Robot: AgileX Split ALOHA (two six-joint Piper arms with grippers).
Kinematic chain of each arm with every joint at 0, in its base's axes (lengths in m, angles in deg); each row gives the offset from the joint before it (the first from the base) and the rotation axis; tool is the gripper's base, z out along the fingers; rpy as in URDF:
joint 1: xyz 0 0 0.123 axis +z
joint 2: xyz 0 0 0 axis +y
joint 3: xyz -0.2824 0 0.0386 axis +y
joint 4: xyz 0.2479 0 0.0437 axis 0.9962 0 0.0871
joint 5: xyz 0 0 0 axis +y
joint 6: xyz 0.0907 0 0.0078 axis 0.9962 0 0.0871
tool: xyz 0 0 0 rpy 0 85 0
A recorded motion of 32 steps. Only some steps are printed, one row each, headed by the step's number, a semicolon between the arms.
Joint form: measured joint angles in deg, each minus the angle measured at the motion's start. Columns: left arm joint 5, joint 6, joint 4, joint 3, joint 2, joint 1; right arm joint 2, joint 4, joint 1, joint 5, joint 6, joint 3.
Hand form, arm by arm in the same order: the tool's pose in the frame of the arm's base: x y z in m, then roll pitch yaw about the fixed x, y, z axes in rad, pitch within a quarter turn. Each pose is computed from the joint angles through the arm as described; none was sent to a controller.
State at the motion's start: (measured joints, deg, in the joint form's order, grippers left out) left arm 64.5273 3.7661 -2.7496 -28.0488 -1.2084 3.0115; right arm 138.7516 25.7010 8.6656 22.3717 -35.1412 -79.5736
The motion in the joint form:
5: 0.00 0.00 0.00 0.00 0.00 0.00; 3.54 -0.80 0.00 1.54 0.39 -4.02
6: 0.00 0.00 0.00 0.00 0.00 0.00; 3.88 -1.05 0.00 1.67 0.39 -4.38
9: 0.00 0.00 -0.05 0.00 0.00 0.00; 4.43 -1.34 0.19 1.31 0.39 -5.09
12: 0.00 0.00 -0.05 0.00 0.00 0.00; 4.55 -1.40 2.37 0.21 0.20 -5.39
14: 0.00 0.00 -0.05 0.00 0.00 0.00; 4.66 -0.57 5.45 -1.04 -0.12 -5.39
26: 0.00 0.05 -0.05 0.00 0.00 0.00; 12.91 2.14 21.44 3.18 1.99 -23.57
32: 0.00 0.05 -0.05 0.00 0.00 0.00; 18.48 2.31 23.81 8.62 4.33 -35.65
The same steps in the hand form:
5: -0.0095 -0.0045 0.2690 3.1076 1.0431 3.1046; 0.4280 0.0810 -0.0108 3.0256 0.2807 -2.7799
6: -0.0095 -0.0045 0.2690 3.1076 1.0431 3.1046; 0.4287 0.0810 -0.0123 3.0271 0.2787 -2.7754
9: -0.0095 -0.0045 0.2690 3.1090 1.0432 3.1054; 0.4310 0.0825 -0.0141 3.0342 0.2859 -2.7676
12: -0.0095 -0.0045 0.2690 3.1090 1.0432 3.1054; 0.4304 0.0986 -0.0137 3.0470 0.3048 -2.7265
14: -0.0095 -0.0045 0.2690 3.1090 1.0432 3.1054; 0.4262 0.1217 -0.0141 3.0515 0.3231 -2.6831
26: -0.0095 -0.0045 0.2690 3.1075 1.0432 3.1036; 0.4228 0.2664 -0.0155 2.9982 0.4344 -2.4715
32: -0.0095 -0.0045 0.2690 3.1075 1.0432 3.1036; 0.4320 0.3011 -0.0168 2.9491 0.4611 -2.4557

